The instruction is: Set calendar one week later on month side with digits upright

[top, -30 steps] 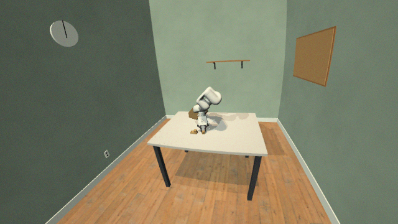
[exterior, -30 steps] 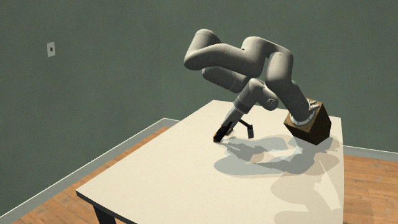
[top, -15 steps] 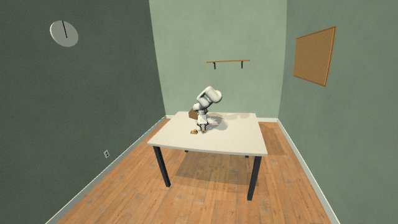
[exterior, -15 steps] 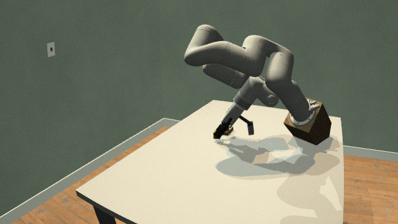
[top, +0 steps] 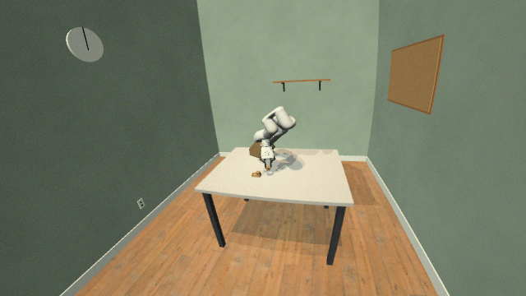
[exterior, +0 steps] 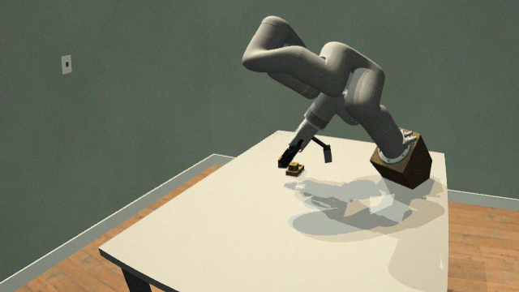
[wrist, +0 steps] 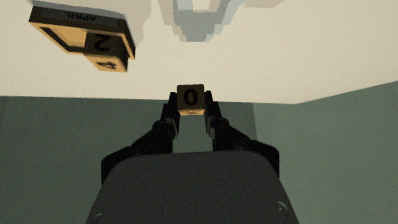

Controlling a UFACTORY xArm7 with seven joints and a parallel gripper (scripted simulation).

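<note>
The wooden calendar tray is 10 cm to the right of my hand, 8 cm below it and 1 cm ahead of it. Round my hand: digit cube: 2 cm below, 1 cm ahead.
</note>
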